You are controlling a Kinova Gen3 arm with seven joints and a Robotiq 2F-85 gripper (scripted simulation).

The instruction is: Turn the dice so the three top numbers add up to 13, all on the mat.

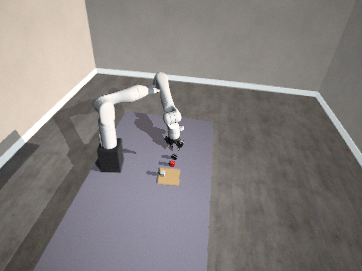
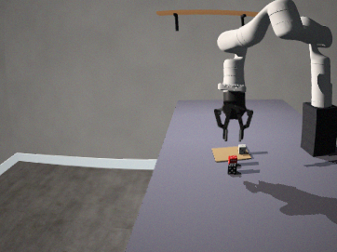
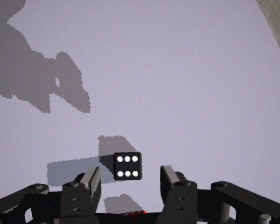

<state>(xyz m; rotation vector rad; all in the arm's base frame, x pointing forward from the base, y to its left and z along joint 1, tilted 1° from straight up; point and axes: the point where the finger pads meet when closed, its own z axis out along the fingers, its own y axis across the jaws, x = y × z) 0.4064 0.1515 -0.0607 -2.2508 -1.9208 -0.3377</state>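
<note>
Right now my hand is 110 mm above the black die and 10 mm to the right of it. Round my hand: tan mat 160 mm to the right, 120 mm below, 10 mm behind; red die 110 mm below, 60 mm to the right, 10 mm behind; white die 160 mm to the right, 110 mm below, 50 mm behind.
</note>
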